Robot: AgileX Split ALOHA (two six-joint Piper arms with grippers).
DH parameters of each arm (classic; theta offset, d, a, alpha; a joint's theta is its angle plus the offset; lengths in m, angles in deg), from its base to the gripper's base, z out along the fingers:
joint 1: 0 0.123 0 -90
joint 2: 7.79 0 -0.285 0
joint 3: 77.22 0 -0.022 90
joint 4: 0 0.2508 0 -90
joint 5: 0 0 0.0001 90
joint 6: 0 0.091 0 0
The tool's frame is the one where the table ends.
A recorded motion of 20 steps. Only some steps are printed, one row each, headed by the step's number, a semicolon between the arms.
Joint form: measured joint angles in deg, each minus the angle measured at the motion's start. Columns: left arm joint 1, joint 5, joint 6, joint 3, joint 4, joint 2; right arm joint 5, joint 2, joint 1, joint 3, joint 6, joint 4.
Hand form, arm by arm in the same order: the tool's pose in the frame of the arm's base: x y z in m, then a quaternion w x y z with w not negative. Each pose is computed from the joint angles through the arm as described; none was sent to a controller.
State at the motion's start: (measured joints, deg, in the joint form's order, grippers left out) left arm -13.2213 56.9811 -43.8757 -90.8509 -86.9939 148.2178; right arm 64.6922 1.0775 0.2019 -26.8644 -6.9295 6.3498
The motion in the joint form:
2: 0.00 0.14 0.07 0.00 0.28 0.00; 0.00 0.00 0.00 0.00 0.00 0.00
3: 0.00 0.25 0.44 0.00 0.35 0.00; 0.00 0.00 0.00 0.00 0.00 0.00
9: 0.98 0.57 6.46 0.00 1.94 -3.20; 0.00 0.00 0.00 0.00 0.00 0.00
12: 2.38 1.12 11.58 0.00 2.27 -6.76; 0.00 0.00 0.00 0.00 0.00 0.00
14: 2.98 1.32 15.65 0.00 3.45 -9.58; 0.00 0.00 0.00 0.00 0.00 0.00
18: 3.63 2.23 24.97 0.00 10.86 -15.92; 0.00 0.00 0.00 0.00 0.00 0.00
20: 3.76 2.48 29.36 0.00 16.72 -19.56; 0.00 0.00 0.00 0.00 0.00 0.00
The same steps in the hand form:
2: 0.4279 -0.1790 0.0119 0.34932 0.63748 -0.56859 0.38509; -0.0022 0.0091 0.2637 0.47184 -0.05744 0.87938 0.02768
3: 0.4278 -0.1790 0.0120 0.34880 0.63496 -0.57114 0.38596; -0.0022 0.0091 0.2637 0.47184 -0.05744 0.87938 0.02768
9: 0.4342 -0.1726 0.0366 0.31211 0.59006 -0.61532 0.41928; -0.0022 0.0091 0.2637 0.47184 -0.05744 0.87938 0.02768
12: 0.4418 -0.1630 0.0656 0.27522 0.55101 -0.64228 0.45621; -0.0022 0.0091 0.2637 0.47184 -0.05744 0.87938 0.02768
14: 0.4444 -0.1585 0.0875 0.24278 0.51427 -0.67016 0.47693; -0.0022 0.0091 0.2637 0.47184 -0.05744 0.87938 0.02768
18: 0.4406 -0.1515 0.1318 0.16410 0.40413 -0.75601 0.48805; -0.0022 0.0091 0.2637 0.47184 -0.05744 0.87938 0.02768
20: 0.4354 -0.1474 0.1547 0.11764 0.33800 -0.80350 0.47573; -0.0022 0.0091 0.2637 0.47184 -0.05744 0.87938 0.02768

